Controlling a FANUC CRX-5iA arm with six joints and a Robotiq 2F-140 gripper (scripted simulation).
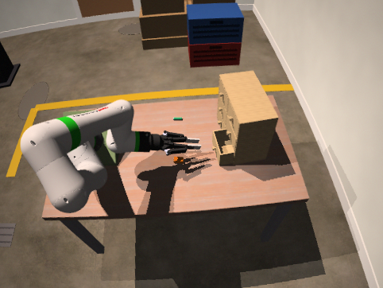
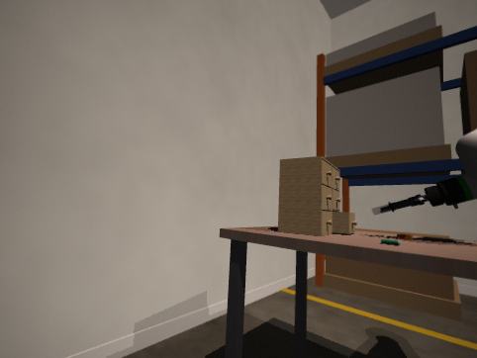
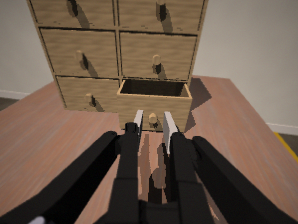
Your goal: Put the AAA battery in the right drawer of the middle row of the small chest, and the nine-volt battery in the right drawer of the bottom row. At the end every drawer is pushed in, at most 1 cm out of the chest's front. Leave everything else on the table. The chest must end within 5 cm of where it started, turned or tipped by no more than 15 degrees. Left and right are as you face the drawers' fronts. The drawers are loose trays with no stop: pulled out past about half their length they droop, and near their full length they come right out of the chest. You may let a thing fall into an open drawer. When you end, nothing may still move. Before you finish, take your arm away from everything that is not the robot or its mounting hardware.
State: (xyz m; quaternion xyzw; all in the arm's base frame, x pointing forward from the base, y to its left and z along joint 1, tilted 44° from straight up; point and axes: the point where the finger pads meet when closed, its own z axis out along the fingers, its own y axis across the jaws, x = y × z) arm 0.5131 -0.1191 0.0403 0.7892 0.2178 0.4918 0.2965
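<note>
Right now the orange nine-volt battery is 10 cm below my hand, 9 cm behind it and 1 cm to the right of it. Round my hand: green AAA battery (27 cm to the left, 11 cm below, 5 cm behind); then dark item (24 cm ahead, 3 cm to the left).
</note>
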